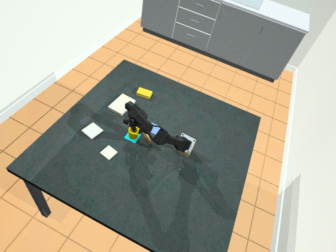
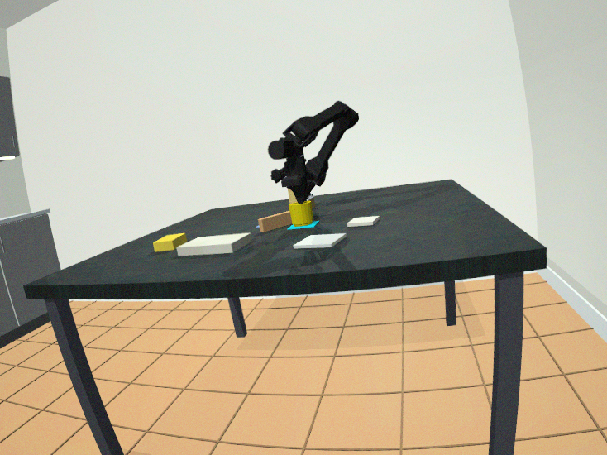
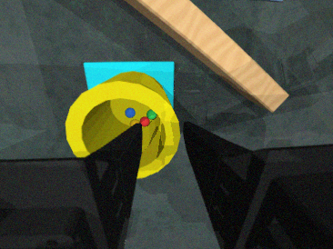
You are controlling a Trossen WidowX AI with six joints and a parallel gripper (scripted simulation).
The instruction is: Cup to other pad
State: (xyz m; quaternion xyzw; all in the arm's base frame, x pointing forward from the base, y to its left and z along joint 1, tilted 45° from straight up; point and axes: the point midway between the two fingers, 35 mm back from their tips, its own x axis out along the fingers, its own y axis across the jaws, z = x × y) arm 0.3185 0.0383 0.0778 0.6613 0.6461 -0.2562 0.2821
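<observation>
My gripper tip is now 2 cm short of the yellow cup and 2 cm above it. The rest, counted from my gripper tip: wooden bar (7 cm to the right, 5 cm below, 2 cm behind); cyan pad (7 cm below, 3 cm ahead); pale blue pad (14 cm to the right, 7 cm below, 7 cm behind).
</observation>
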